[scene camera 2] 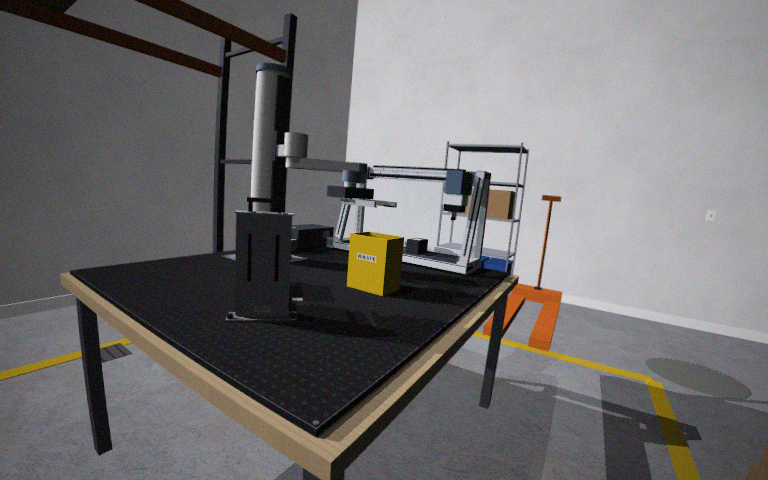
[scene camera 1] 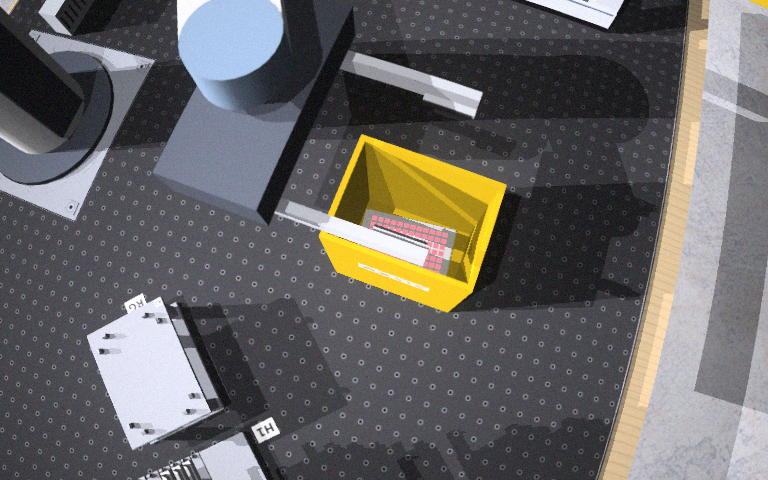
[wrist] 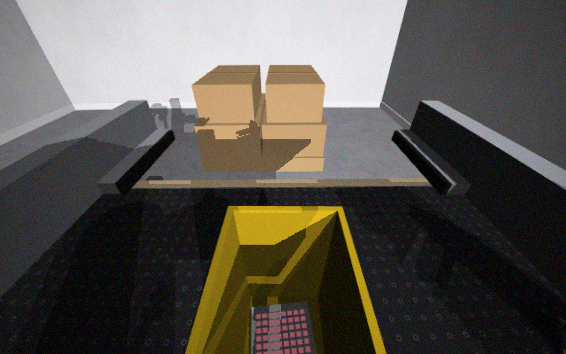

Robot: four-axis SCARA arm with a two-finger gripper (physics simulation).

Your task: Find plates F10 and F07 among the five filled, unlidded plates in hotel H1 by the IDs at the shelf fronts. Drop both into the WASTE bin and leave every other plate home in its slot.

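Where they show: gripper, fingertip midpoint: [scene camera 2: 386, 204] [scene camera 1: 454, 176] [wrist: 283, 119]; arm's base, origin of the base link: [scene camera 1: 52, 118].
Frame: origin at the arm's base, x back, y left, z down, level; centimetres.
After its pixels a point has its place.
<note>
The yellow WASTE bin [scene camera 1: 441, 297] {x -70.4, y -8.6, z -11.7 cm} [scene camera 2: 365, 277] {x -64.7, y -8.5, z -6.4 cm} [wrist: 265, 232] {x -72.1, y -0.6, z -17.8 cm} stands upright on the dark table. A grey plate with pink wells [scene camera 1: 416, 229] {x -64.9, y 0.4, z -3.2 cm} [wrist: 292, 330] {x -67.0, y -3.8, z -3.2 cm} lies inside it, low down; its ID does not show. My gripper [scene camera 1: 433, 178] {x -67.2, y -2.5, z -32.7 cm} [wrist: 283, 119] {x -67.2, y -2.5, z -32.7 cm} is open and empty above the bin, its fingers spread over opposite sides of it. The gripper also shows in scene camera 2 [scene camera 2: 373, 202] {x -66.6, y -10.0, z -33.4 cm}, above the bin's open top. Hotel H1 [scene camera 1: 229, 458] {x -51.5, y -37.2, z -2.1 cm} is cut off at the lower edge of scene camera 1, beside its tag; its shelf-front IDs and plate F07 cannot be made out.
A pale stand [scene camera 1: 150, 373] {x -39.1, y -29.8, z -7.3 cm} tagged RG is near H1. In scene camera 2 a dark upright tower [scene camera 2: 263, 260] {x -59.1, y -49.2, z -17.1 cm} stands left of the bin, and a white gantry frame [scene camera 2: 478, 232] {x -84.7, y 60.0, z -21.1 cm} and small black box [scene camera 2: 417, 245] {x -55.9, y 51.6, z -10.9 cm} stand behind it. Cardboard boxes [wrist: 227, 102] stand beyond the table.
</note>
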